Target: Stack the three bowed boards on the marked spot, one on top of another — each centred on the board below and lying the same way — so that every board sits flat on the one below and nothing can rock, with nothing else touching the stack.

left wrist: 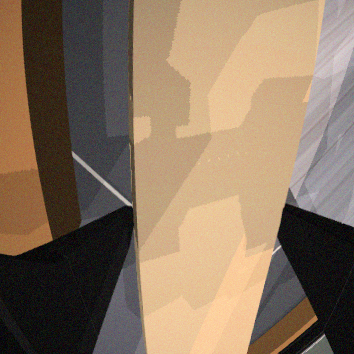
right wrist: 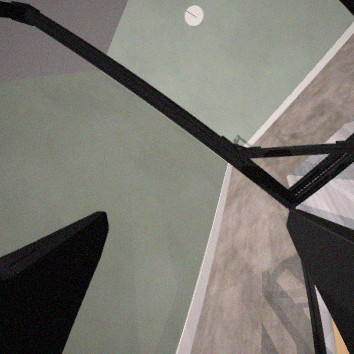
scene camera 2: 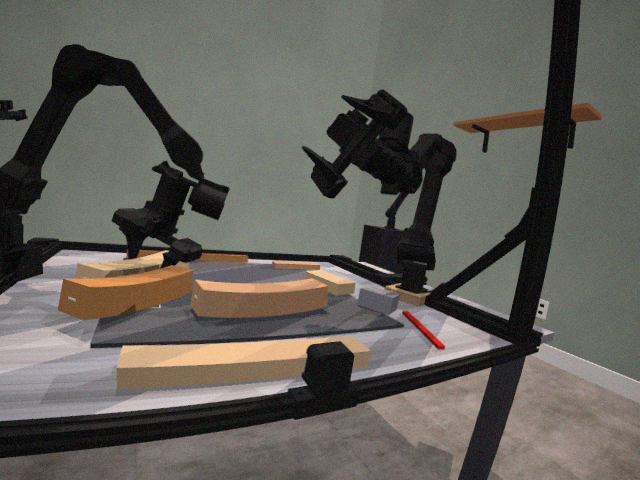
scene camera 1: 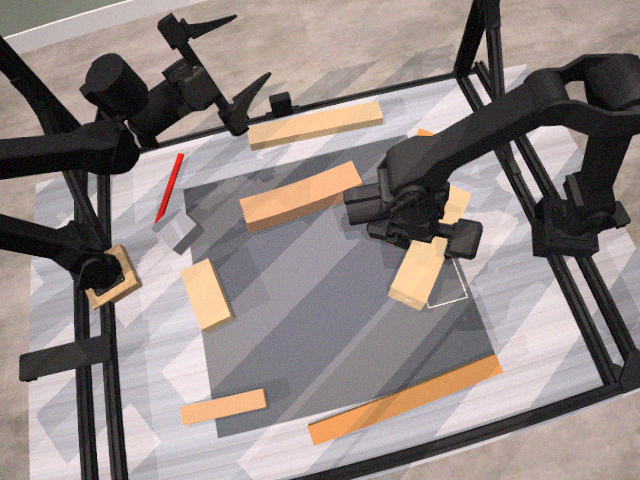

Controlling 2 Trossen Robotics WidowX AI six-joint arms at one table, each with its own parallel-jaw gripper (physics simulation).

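Where they show: left gripper, fingertip midpoint: [left wrist: 202,212] [scene camera 2: 144,271] [scene camera 1: 427,252]; right gripper, fingertip midpoint: [right wrist: 198,219] [scene camera 2: 322,123] [scene camera 1: 254,45]; left arm's base, origin of the base link: [scene camera 2: 1,246] [scene camera 1: 570,223]; right arm's base, origin of the base link: [scene camera 2: 411,289] [scene camera 1: 105,275].
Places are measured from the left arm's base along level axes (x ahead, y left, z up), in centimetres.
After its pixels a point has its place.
A pale bowed board [scene camera 1: 418,273] {x 27.7, y 12.8, z -0.7 cm} [scene camera 2: 103,266] {x 22.9, y -2.9, z -0.2 cm} [left wrist: 215,150] {x 25.3, y 4.0, z -0.9 cm} lies across the white-outlined spot [scene camera 1: 447,302] {x 21.5, y 16.2, z -5.1 cm} [left wrist: 100,177] {x 30.0, y 4.7, z -5.1 cm}, partly hidden by the left arm. My left gripper [scene camera 1: 424,243] {x 25.9, y 7.7, z -3.1 cm} [scene camera 2: 149,259] {x 25.9, y 7.7, z -3.1 cm} [left wrist: 202,212] {x 25.9, y 7.7, z -3.1 cm} is shut on this board, a finger at each long side. An orange bowed board [scene camera 2: 124,297] {x 31.1, y -11.6, z -1.9 cm} [left wrist: 10,120] {x 30.7, y 1.1, z -0.8 cm} lies beside it, mostly hidden under the arm in scene camera 1. A peach bowed board [scene camera 1: 299,193] {x 51.3, y -0.7, z -0.9 cm} [scene camera 2: 258,304] {x 50.3, y -4.3, z -2.9 cm} lies apart on the dark mat [scene camera 1: 289,330] {x 49.3, y 24.9, z -5.2 cm}. My right gripper [scene camera 1: 252,45] {x 56.5, y -9.9, z 26.4 cm} [scene camera 2: 324,122] {x 56.5, y -9.9, z 26.4 cm} [right wrist: 198,219] {x 56.5, y -9.9, z 26.4 cm} is open and empty, raised high away from the boards.
A long pale board [scene camera 1: 315,124] {x 51.1, y -19.5, z -3.3 cm} [scene camera 2: 232,361] {x 49.1, y -23.2, z -3.3 cm} lies near a table edge. A long orange strip [scene camera 1: 405,400] {x 28.0, y 34.1, z -3.3 cm}, a short peach strip [scene camera 1: 223,406] {x 58.1, y 39.5, z -3.6 cm}, a pale block [scene camera 1: 206,294] {x 65.2, y 21.0, z -2.4 cm}, a grey block [scene camera 1: 178,237] {x 73.4, y 10.9, z -1.6 cm} [scene camera 2: 377,299] {x 73.6, y 5.5, z -2.7 cm} and a red stick [scene camera 1: 169,188] {x 80.6, y -1.3, z -5.1 cm} [scene camera 2: 422,329] {x 80.4, y -3.3, z -5.2 cm} lie around the mat.
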